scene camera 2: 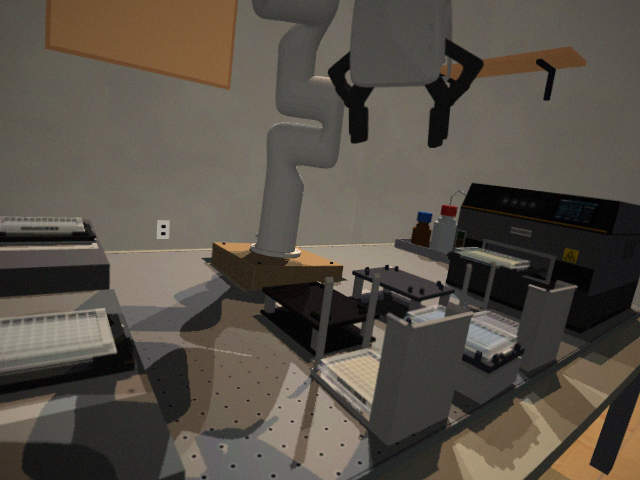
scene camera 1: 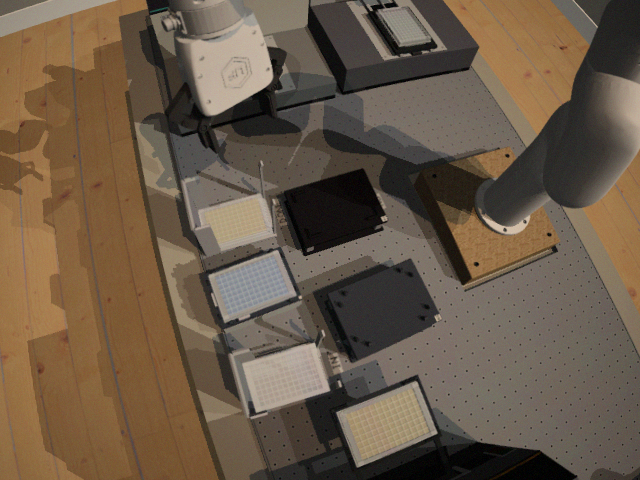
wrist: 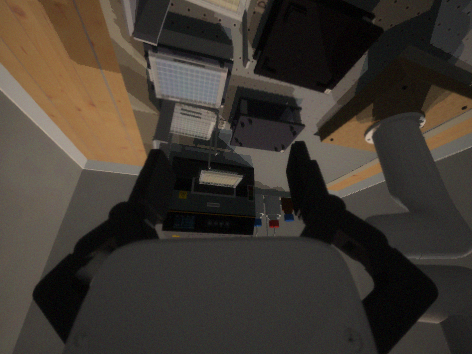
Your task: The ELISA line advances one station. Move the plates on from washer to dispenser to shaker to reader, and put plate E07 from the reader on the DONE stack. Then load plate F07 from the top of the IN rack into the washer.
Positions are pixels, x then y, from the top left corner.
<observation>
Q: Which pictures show my gripper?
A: Scene camera 2, scene camera 1 and the wrist view: all of them.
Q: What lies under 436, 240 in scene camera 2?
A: A capped bottles.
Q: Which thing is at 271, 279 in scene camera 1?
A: A bluish plate.
</observation>
